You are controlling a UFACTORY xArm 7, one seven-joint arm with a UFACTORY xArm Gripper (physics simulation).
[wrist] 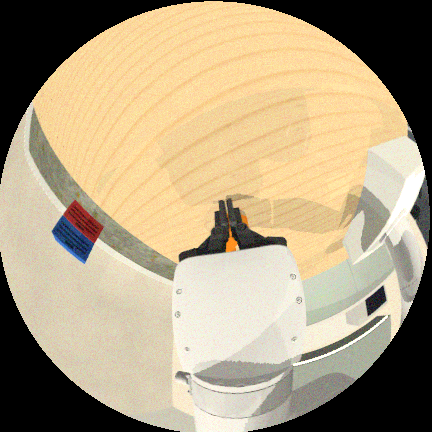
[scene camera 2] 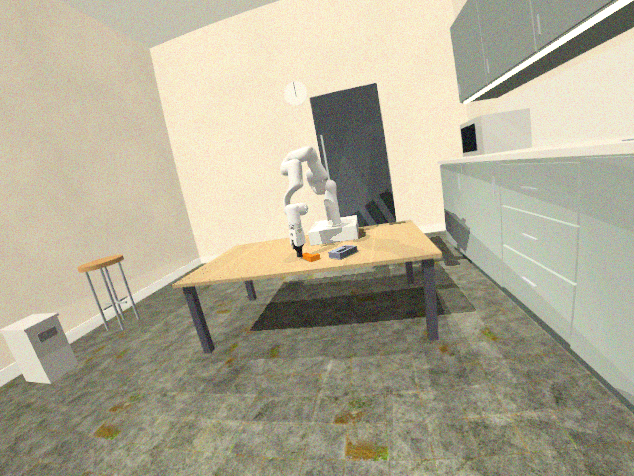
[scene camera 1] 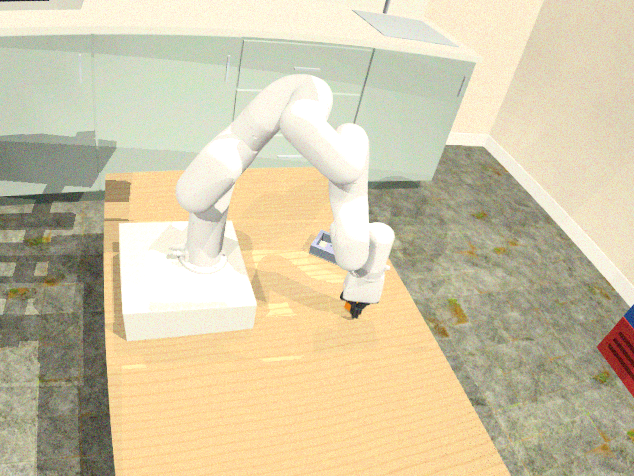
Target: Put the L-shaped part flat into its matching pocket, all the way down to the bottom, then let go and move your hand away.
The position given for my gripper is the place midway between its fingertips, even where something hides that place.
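Observation:
My gripper (scene camera 1: pixel 354 314), also in the wrist view (wrist: pixel 225 207): shut, touching an orange L-shaped part.

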